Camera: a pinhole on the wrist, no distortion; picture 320 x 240 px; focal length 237.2 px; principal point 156.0 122.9 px. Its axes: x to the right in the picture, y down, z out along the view. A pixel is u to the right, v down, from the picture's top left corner.
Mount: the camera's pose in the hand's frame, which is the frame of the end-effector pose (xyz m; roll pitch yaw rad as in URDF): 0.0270 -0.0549 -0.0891 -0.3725 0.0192 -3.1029
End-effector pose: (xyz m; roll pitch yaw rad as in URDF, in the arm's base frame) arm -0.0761 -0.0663 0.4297 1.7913 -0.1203 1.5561
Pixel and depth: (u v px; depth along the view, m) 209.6 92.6 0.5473
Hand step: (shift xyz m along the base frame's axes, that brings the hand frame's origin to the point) 0.3894 -0.0723 -0.2965
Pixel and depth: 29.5 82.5 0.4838
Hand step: 0.3596 0.2995 -0.1926
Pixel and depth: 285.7 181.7 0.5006
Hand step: 0.2365 -0.1936 -0.4521
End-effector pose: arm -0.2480 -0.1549 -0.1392 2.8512 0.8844 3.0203
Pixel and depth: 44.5 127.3 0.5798
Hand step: 0.1887 -0.1490 -0.5529
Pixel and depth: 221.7 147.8 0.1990
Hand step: 0.1005 -0.1308 -0.0586
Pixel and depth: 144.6 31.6 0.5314
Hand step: 0.3500 0.0408 -0.3345
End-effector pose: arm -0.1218 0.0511 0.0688 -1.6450 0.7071 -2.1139
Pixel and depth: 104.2 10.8 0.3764
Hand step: 0.2423 -0.2344 -0.0658
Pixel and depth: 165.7 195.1 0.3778
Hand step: 0.1064 -0.2924 0.2053
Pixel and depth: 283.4 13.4 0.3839
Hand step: 0.3526 -0.0560 0.1323
